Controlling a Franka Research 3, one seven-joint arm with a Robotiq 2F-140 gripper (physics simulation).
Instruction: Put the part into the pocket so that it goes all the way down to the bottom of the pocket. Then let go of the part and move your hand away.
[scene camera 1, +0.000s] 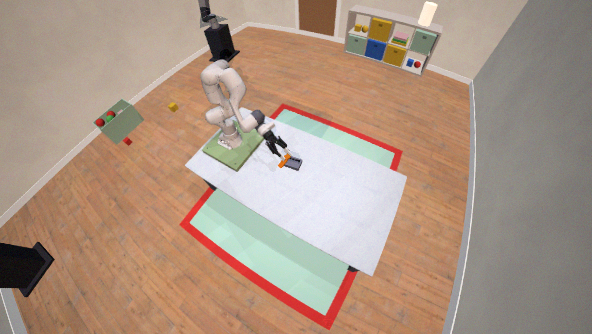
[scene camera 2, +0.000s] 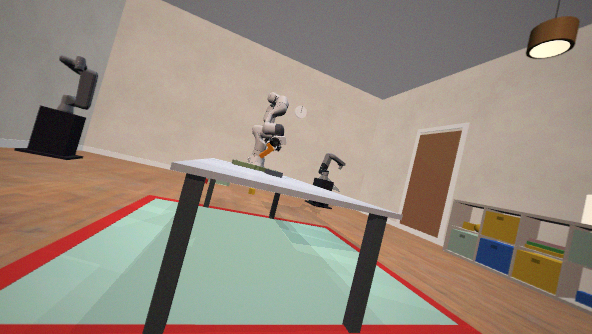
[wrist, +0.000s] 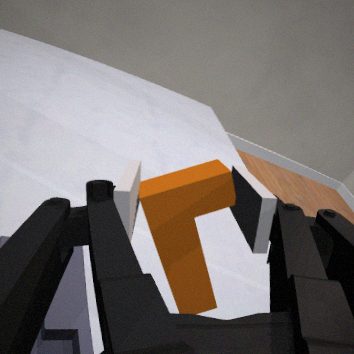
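The orange L-shaped part (scene camera 1: 283, 162) (scene camera 2: 266, 151) (wrist: 175, 250) is held between the two finger pads, tilted, above the table. My gripper (scene camera 1: 284, 155) (scene camera 2: 274, 146) (wrist: 185, 182) is shut on it, with the pads at the two ends of its short arm. The grey block with the pocket (scene camera 1: 295, 164) (scene camera 2: 274, 173) (wrist: 65, 295) lies on the table. In scene camera 1 the part appears at the block's left edge. In the wrist view the block is at the lower left, partly behind the fingers; part of its recess shows. The pocket's bottom is hidden there.
The white table (scene camera 1: 340, 200) (scene camera 2: 300, 192) carries the block. The arm's green base plate (scene camera 1: 237, 162) (scene camera 2: 242, 163) is left of the block in scene camera 1. A shelf unit (scene camera 1: 392, 12) stands by the far wall, off the table.
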